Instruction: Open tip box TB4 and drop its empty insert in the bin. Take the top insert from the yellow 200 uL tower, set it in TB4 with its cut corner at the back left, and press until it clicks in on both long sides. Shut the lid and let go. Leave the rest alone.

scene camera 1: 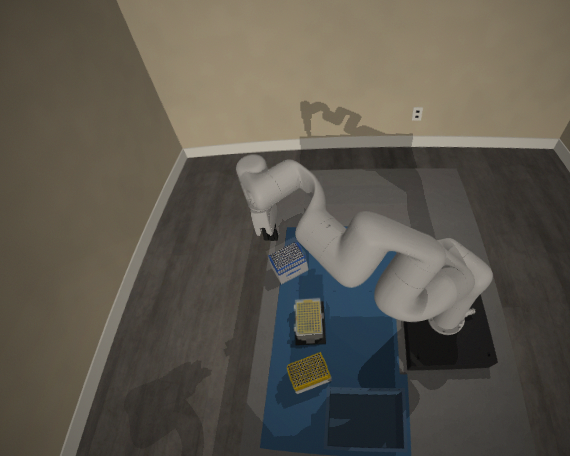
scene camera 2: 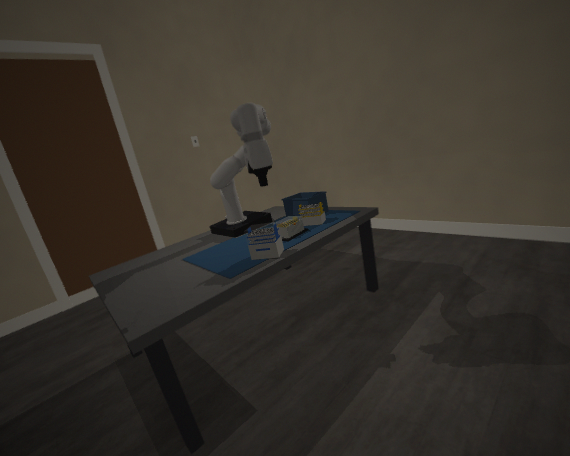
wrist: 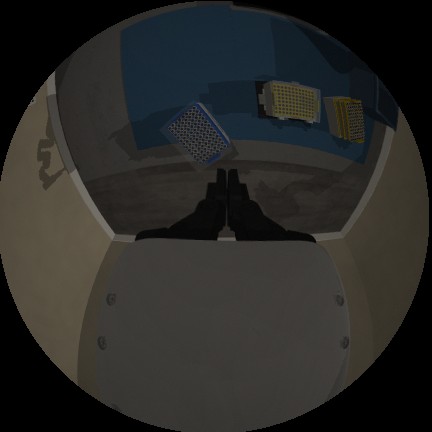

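Tip box TB4 (scene camera 1: 309, 317) (scene camera 2: 291, 227) (wrist: 294, 101) sits in a black holder, its yellow insert showing. Its clear lid appears to lie over the insert, but I cannot tell whether it is fully shut. The insert's cut corner and clips are too small to make out. The yellow tower (scene camera 1: 308, 372) (scene camera 2: 311, 213) (wrist: 350, 120) stands turned beside TB4. The dark blue bin (scene camera 1: 365, 391) (scene camera 2: 305, 198) is beyond it; its inside is shadowed. My gripper (scene camera 1: 270, 235) (scene camera 2: 263, 183) (wrist: 225, 182) is shut and empty, high up beside the blue tower, away from TB4.
The blue tower (scene camera 1: 287, 258) (scene camera 2: 265, 245) (wrist: 198, 134) stands turned at the table's long edge, partly off the blue mat (scene camera 1: 350, 345) (scene camera 2: 220, 257) (wrist: 200, 55). In scene camera 1, the arm reaches across the mat from its black base (scene camera 1: 445, 352) (scene camera 2: 227, 229).
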